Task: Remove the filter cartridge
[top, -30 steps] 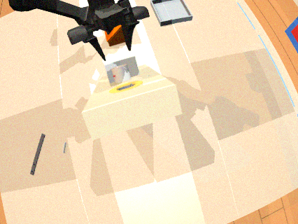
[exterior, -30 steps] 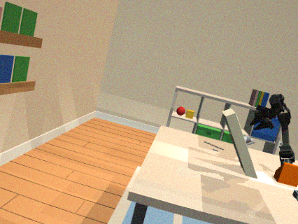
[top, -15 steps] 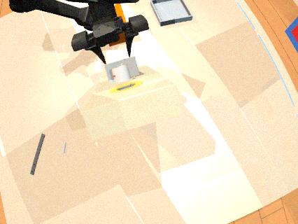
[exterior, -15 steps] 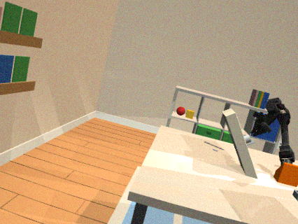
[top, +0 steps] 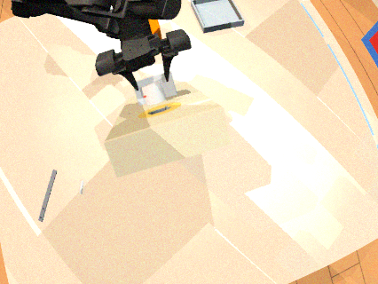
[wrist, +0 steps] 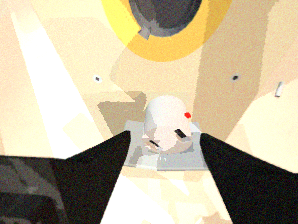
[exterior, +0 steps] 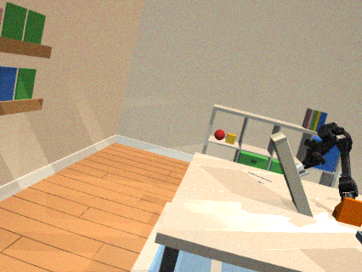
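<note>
My gripper tip is 10 mm short of the round filter cartridge and 10 mm above it. From my gripper tip the other things lie so: small pin (110 mm ahead, 300 mm to the right, 200 mm below); then blue-grey tray (320 mm behind, 300 mm to the left, 200 mm below); then service panel (50 mm ahead, 30 mm below).
</note>
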